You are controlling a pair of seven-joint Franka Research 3 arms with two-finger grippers.
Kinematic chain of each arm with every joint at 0, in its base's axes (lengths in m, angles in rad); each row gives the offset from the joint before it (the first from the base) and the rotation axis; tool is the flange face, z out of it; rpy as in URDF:
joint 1: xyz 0 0 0.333 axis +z
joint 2: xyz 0 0 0 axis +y
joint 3: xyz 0 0 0.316 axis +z
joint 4: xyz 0.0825 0 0 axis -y
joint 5: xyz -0.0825 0 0.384 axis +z
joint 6: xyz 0 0 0 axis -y
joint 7: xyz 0.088 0 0 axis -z
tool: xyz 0 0 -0.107 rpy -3.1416 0 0
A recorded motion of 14 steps. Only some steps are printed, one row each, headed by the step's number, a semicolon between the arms.
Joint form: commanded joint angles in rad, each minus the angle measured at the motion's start. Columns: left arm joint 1, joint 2, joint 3, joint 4, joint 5, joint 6, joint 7; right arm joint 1, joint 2, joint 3, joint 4, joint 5, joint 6, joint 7.
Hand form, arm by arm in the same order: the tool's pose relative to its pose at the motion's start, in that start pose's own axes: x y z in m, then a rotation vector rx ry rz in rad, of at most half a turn. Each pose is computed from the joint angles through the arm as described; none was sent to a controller.
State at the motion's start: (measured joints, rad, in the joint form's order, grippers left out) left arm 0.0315 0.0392 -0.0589 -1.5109 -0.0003 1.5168 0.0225; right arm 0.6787 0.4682 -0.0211 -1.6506 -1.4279 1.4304 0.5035
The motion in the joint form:
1: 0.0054 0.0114 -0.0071 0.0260 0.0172 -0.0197 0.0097; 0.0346 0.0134 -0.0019 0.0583 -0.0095 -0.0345 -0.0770
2: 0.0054 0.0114 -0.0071 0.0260 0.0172 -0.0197 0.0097; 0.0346 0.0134 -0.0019 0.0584 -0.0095 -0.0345 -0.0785
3: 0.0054 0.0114 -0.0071 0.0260 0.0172 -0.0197 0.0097; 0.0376 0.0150 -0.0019 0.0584 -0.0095 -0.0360 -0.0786
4: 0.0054 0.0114 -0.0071 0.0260 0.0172 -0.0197 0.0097; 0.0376 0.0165 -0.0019 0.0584 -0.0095 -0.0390 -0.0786
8: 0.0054 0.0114 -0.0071 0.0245 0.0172 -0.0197 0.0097; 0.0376 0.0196 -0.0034 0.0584 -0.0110 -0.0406 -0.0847
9: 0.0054 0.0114 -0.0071 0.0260 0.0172 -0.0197 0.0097; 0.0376 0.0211 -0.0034 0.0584 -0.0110 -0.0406 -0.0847
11: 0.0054 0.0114 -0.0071 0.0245 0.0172 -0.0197 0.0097; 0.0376 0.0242 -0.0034 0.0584 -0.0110 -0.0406 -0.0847
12: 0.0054 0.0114 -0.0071 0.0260 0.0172 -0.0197 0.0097; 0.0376 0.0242 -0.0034 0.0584 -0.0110 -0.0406 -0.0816
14: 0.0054 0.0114 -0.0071 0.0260 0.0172 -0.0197 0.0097; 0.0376 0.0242 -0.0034 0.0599 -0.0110 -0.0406 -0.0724
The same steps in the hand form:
1: 0.0015 -0.0013 -0.0041 0.0160 -0.0055 0.0102; 0.0063 0.0187 -0.0217 -0.0184 0.0086 -0.0323
2: 0.0015 -0.0013 -0.0041 0.0160 -0.0055 0.0102; 0.0064 0.0187 -0.0217 -0.0183 0.0086 -0.0337
3: 0.0015 -0.0013 -0.0041 0.0160 -0.0055 0.0102; 0.0063 0.0177 -0.0236 -0.0196 0.0102 -0.0354
4: 0.0015 -0.0013 -0.0041 0.0160 -0.0055 0.0102; 0.0062 0.0169 -0.0233 -0.0212 0.0074 -0.0368
8: 0.0015 -0.0013 -0.0034 0.0160 -0.0070 0.0102; 0.0065 0.0153 -0.0223 -0.0246 0.0050 -0.0455
9: 0.0015 -0.0013 -0.0041 0.0160 -0.0055 0.0102; 0.0067 0.0143 -0.0223 -0.0250 0.0050 -0.0469
11: 0.0015 -0.0013 -0.0034 0.0160 -0.0070 0.0102; 0.0070 0.0123 -0.0223 -0.0257 0.0048 -0.0499
12: 0.0015 -0.0013 -0.0041 0.0160 -0.0055 0.0102; 0.0070 0.0123 -0.0223 -0.0257 0.0049 -0.0468
14: 0.0015 -0.0013 -0.0041 0.0160 -0.0055 0.0102; 0.0072 0.0130 -0.0224 -0.0254 0.0051 -0.0362

